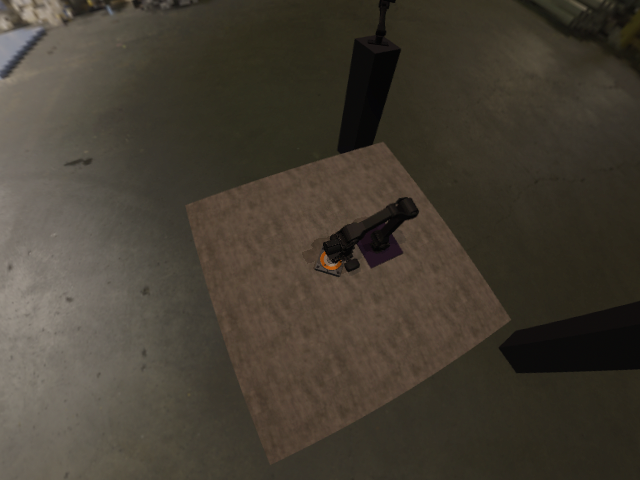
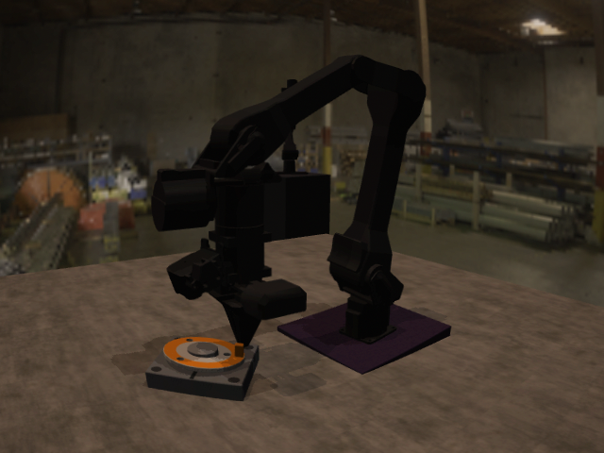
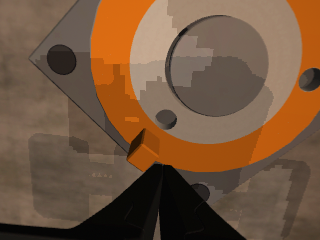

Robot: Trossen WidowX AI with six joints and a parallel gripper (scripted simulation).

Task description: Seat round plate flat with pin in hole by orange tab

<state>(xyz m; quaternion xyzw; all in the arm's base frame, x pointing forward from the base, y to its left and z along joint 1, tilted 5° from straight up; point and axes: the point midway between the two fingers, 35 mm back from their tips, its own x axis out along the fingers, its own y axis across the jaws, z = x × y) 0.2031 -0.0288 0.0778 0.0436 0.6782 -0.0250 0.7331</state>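
Right now the square base is 5 cm ahead of my gripper tip, 2 cm to the right of it and 2 cm below it.
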